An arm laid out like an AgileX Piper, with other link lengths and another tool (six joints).
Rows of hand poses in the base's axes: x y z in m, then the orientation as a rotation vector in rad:
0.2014 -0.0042 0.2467 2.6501 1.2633 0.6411
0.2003 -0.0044 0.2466 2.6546 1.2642 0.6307
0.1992 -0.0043 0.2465 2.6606 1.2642 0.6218
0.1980 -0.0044 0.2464 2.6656 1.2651 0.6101
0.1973 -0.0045 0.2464 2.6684 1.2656 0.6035
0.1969 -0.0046 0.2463 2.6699 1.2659 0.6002
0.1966 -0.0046 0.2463 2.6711 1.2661 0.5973
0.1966 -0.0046 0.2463 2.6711 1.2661 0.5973
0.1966 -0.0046 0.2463 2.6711 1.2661 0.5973
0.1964 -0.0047 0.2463 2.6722 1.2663 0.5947
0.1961 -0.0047 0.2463 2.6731 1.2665 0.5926
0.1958 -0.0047 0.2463 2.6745 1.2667 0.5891
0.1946 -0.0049 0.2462 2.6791 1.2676 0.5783
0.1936 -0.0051 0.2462 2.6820 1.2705 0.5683
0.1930 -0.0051 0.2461 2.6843 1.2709 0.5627
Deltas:
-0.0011 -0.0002 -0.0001 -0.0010 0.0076 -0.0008
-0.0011 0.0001 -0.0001 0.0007 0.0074 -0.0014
-0.0012 -0.0001 -0.0001 -0.0011 0.0085 -0.0009
-0.0007 -0.0001 0.0000 -0.0006 0.0048 -0.0005
-0.0004 -0.0001 -0.0001 -0.0002 0.0025 -0.0002
-0.0003 0.0000 0.0000 -0.0003 0.0021 -0.0002
0.0000 0.0000 0.0000 0.0000 0.0000 0.0000
0.0000 0.0000 0.0000 0.0000 0.0000 0.0000
-0.0002 -0.0001 0.0000 -0.0002 0.0019 -0.0002
-0.0003 0.0000 0.0000 -0.0002 0.0015 -0.0001
-0.0003 0.0000 0.0000 -0.0004 0.0025 -0.0003
-0.0012 -0.0002 -0.0001 -0.0009 0.0079 -0.0007
-0.0010 -0.0002 0.0000 -0.0014 0.0071 0.0008
-0.0006 0.0000 -0.0001 -0.0005 0.0040 -0.0004

